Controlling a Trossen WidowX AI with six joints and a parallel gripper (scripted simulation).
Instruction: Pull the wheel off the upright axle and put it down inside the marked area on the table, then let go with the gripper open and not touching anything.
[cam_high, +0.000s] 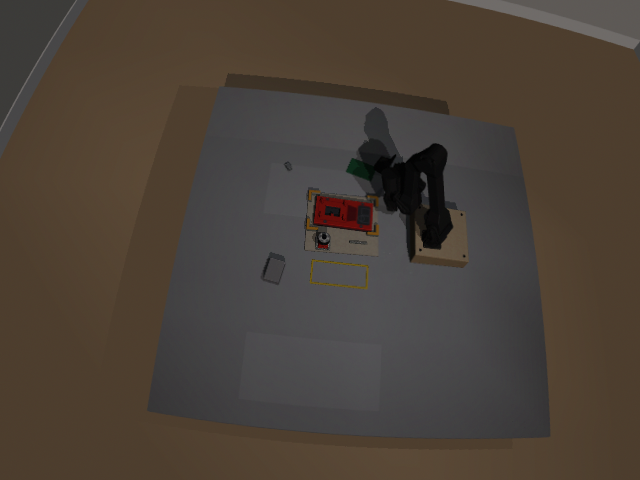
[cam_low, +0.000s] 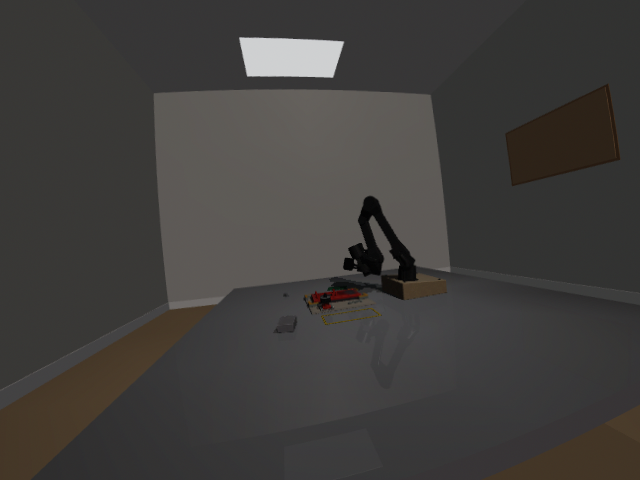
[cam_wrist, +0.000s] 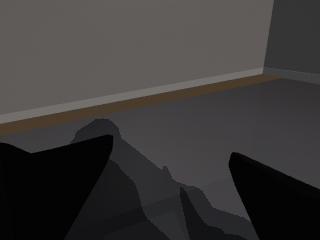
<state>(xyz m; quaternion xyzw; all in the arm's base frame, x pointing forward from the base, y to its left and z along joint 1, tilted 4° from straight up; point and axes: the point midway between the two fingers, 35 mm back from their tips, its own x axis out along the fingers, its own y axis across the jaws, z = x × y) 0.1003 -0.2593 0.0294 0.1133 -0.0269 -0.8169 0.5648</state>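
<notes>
Right now my gripper tip is 280 mm short of the dark grey wheel, 300 mm to the right of it and 60 mm above it. Round my gripper tip: upright axle (270 mm ahead, 300 mm to the left, 60 mm below); then green tile (140 mm ahead, 10 mm to the right, 100 mm below); then small grey block (430 mm ahead, 420 mm to the left, 90 mm below).
</notes>
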